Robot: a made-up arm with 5 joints.
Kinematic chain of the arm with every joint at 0, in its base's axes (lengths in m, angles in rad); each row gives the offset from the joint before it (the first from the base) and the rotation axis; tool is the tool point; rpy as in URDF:
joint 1: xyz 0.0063 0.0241 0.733 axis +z
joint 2: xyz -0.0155 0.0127 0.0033 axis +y
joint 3: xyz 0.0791 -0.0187 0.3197 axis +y
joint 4: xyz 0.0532 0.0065 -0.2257 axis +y
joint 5: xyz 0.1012 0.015 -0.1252 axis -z
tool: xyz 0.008 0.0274 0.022 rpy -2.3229 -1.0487 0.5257
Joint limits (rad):
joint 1: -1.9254..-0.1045
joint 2: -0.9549..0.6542
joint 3: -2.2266..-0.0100
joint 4: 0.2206..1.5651
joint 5: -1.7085..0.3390
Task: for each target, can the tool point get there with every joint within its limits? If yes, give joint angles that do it. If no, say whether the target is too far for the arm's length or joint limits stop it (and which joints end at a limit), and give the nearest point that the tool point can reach.
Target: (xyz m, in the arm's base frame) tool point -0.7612 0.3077 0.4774
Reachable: no: too far | nearest point 0.0078 0.0628 0.6889 | short by 0.834 m
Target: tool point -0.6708 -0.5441 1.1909
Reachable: no: too far | nearest point -0.1723 -0.5149 1.0746 | short by 0.513 m
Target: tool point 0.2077 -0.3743 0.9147
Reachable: yes | joints -1.1785 0.1369 -1.0905 0.3529 -1.1582
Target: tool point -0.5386 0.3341 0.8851
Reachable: no: joint limits stop it (at a limit: joint 2, joint 3, joint 4, joint 5) | nearest point -0.3346 0.2181 1.3317 | short by 0.504 m
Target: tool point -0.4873 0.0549 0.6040
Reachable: no: joint limits stop it (at a limit: joint 1, joint 5) | nearest point -0.0247 -0.1164 0.6040 | short by 0.493 m
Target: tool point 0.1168 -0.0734 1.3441
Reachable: yes | joints -0.9217 -0.4257 -1.8785 0.5530 -1.3604
